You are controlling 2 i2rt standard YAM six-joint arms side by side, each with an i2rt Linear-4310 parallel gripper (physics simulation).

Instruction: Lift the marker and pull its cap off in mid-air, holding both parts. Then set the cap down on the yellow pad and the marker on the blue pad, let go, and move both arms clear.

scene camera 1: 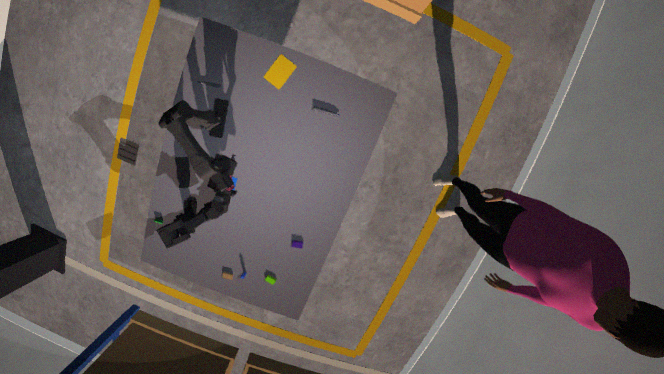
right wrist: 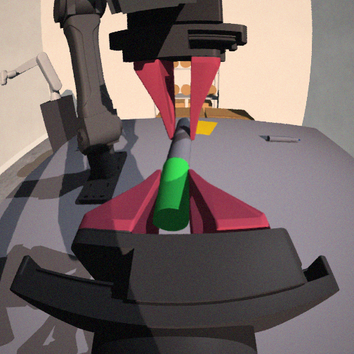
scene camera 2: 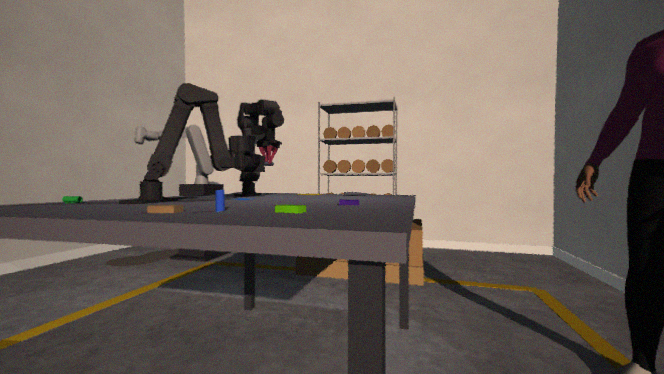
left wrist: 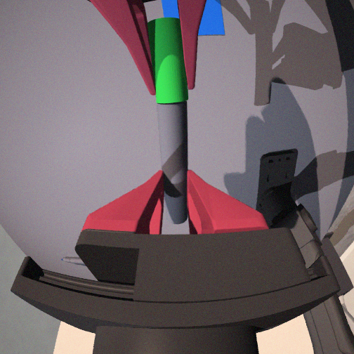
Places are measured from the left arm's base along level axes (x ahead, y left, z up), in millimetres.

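Pixels of known places: left gripper, fingertip midpoint: point(scene camera 1: 232, 162) point(scene camera 2: 268, 163); right gripper, fingertip midpoint: point(scene camera 2: 261, 164); left arm's base, origin of the base link: point(scene camera 1: 219, 118) point(scene camera 2: 248, 195); right arm's base, origin of the base link: point(scene camera 1: 190, 216) point(scene camera 2: 151, 202).
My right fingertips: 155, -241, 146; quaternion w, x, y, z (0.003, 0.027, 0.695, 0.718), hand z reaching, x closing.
Note:
For each thing: its top centre in the pictures, then the offset to it from my right fingertips, as dx, dy, dz.
- blue pad, middle of its top: point(scene camera 2: 243, 198) point(scene camera 1: 229, 182) -42, -92, -146
- yellow pad, middle of its top: point(scene camera 1: 279, 71) +112, +542, -146
- green cylinder, middle of its top: point(scene camera 2: 72, 196) point(scene camera 1: 157, 221) -443, -431, -125
- orange block, middle of its top: point(scene camera 2: 165, 205) point(scene camera 1: 227, 276) +29, -677, -131
- upright blue cylinder, middle of its top: point(scene camera 2: 219, 190) +130, -631, -98
- lime block, middle of its top: point(scene camera 2: 290, 205) point(scene camera 1: 270, 280) +295, -629, -131
- purple block, middle of its top: point(scene camera 2: 349, 199) point(scene camera 1: 297, 244) +405, -351, -131
The marker has a grey body point(left wrist: 172, 125) point(right wrist: 180, 149) and a green cap point(left wrist: 169, 60) point(right wrist: 172, 195); they are joined, held in mid-air. My left gripper point(left wrist: 174, 177) point(right wrist: 182, 137) point(scene camera 2: 269, 161) is shut on the grey body. My right gripper point(right wrist: 174, 176) point(left wrist: 172, 90) is shut on the green cap, its fingers on either side of it. The arms hide most of the marker in both scene views. The blue pad point(scene camera 1: 234, 182) point(scene camera 2: 243, 199) point(left wrist: 212, 22) lies on the table below, partly hidden. The yellow pad point(scene camera 1: 280, 71) point(right wrist: 206, 128) lies flat near the table's far edge.
On the table are a green cylinder point(scene camera 1: 158, 220) point(scene camera 2: 72, 199), an orange block point(scene camera 1: 227, 275) point(scene camera 2: 165, 209), an upright blue cylinder point(scene camera 2: 220, 200), a lime block point(scene camera 1: 270, 279) point(scene camera 2: 290, 209), a purple block point(scene camera 1: 297, 244) point(scene camera 2: 349, 202) and a grey pen point(right wrist: 283, 139) point(left wrist: 72, 260). A person stands beyond the table.

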